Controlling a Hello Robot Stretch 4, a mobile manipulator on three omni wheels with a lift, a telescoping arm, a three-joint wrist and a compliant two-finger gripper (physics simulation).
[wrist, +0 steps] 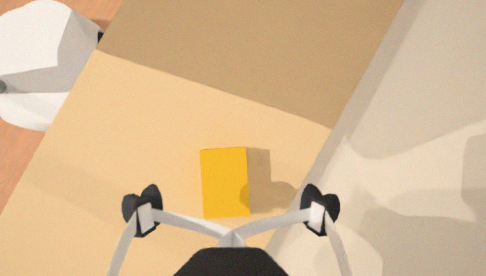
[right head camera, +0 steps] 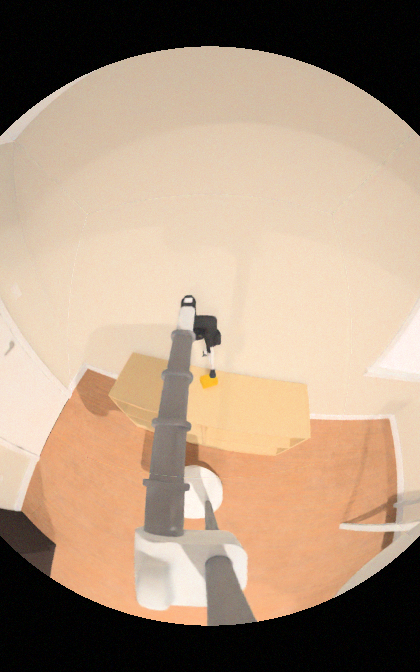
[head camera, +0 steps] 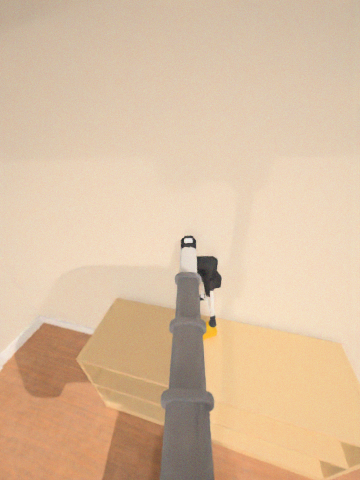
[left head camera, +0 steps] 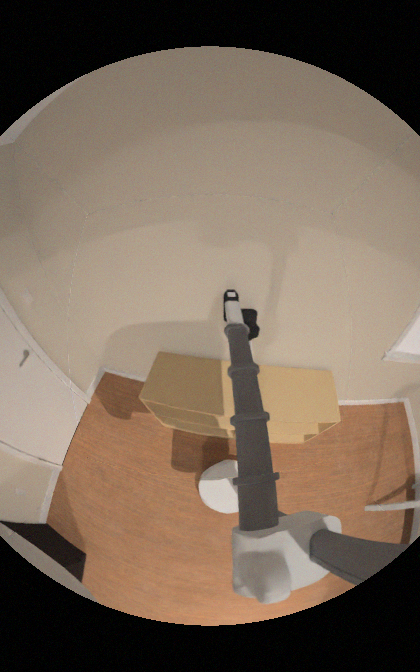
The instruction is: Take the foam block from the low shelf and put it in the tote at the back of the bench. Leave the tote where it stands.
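Places are measured from the robot's base along level axes (x ahead, y left, z up), in millimetres.
Pixels of known places: gripper, between the fingertips: (wrist: 232,201) (head camera: 206,312).
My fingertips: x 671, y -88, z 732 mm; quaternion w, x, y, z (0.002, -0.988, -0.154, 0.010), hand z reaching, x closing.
Behind a point stands the place of what it marks.
The foam block (head camera: 210,331) @(x 641, y -110, z 627 mm) (right head camera: 208,382) (wrist: 225,183) @(x 660, y -91, z 627 mm) is a yellow rectangular block lying on top of the low tan shelf (head camera: 285,370) @(x 499, y -425, z 583 mm) (left head camera: 300,395) (right head camera: 260,405) (wrist: 120,115) @(x 483, y -51, z 582 mm), near its wall-side edge. The arm hides it in the left head view. My gripper (head camera: 207,310) @(x 671, y -88, z 732 mm) (right head camera: 209,364) (wrist: 232,201) @(x 671, y -88, z 732 mm) is open and empty above the shelf top. In the wrist view its fingertips stand wide apart, one to each side of the block's lower end, not touching it. How high they are above the block is hard to tell. The tote and the bench do not show in these views.
The wall (head camera: 100,215) @(x 909, y 424, z 1138 mm) (left head camera: 175,280) (right head camera: 150,280) rises right behind the shelf. My grey telescoping arm (head camera: 187,350) @(x 287, y -1, z 1147 mm) (left head camera: 250,440) (right head camera: 172,400) reaches over the shelf. A white round base (left head camera: 219,489) (right head camera: 204,492) (wrist: 32,45) @(x -23, y 50, z 187 mm) is on the floor in front. A dark box (left head camera: 65,552) (right head camera: 27,540) stands at the lower left.
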